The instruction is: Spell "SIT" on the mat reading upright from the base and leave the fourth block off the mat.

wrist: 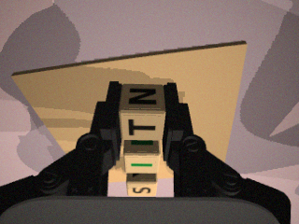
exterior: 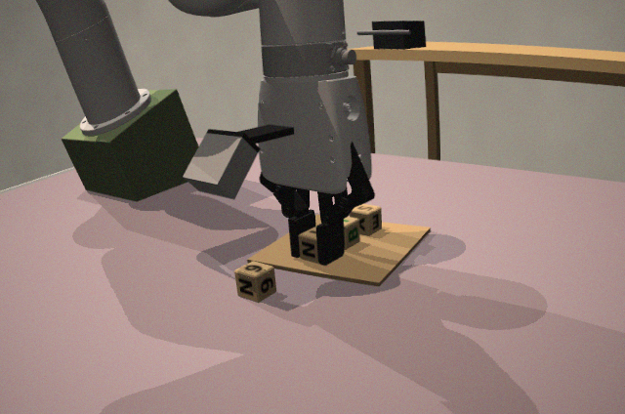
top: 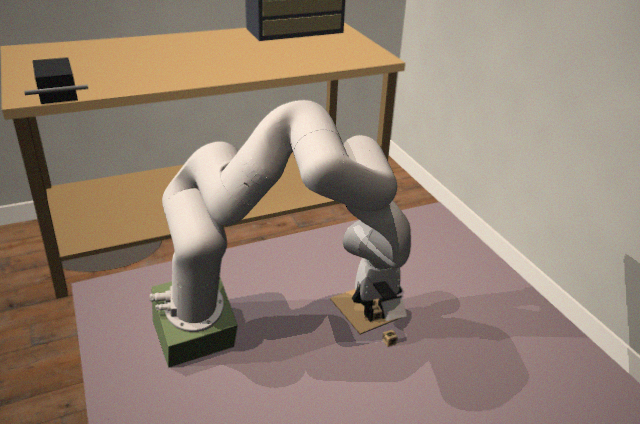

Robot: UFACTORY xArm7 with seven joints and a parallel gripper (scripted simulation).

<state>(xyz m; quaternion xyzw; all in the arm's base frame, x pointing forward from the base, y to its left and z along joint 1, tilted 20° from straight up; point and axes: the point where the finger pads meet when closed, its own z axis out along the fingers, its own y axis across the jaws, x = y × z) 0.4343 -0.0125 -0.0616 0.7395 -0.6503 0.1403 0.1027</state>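
Now: the wooden block 1 cm below my hand. From my hand the other things lie so: tan mat 4 cm to the left, 2 cm below.
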